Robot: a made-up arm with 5 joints. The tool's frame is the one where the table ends.
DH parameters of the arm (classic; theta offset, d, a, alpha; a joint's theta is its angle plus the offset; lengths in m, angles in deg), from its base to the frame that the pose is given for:
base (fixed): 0 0.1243 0 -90
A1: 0 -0.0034 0.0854 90
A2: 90 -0.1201 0.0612 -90
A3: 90 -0.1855 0.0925 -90
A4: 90 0.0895 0.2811 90
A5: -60.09 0 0.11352 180
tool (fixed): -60.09 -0.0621 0 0
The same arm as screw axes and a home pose.
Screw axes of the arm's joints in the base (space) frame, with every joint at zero. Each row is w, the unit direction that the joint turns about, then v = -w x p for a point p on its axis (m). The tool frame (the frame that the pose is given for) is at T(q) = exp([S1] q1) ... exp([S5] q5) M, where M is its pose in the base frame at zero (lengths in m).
S1 = (0, 1, 0, -0.1243, 0.0000, 0.0000)
S2 = (0, 0, 1, -0.0034, -0.0854, 0.0000)
S3 = (-1, 0, 0, 0.0000, -0.0042, 0.0578)
S4 = (0, -1, 0, -0.0883, 0.0000, -0.2709)
S5 = (0, 0, -1, 0.0317, 0.5520, 0.0000)
M: xyz 0.6086 0.0667 -0.1504 (m) quaternion w x y z 1 0 0 0

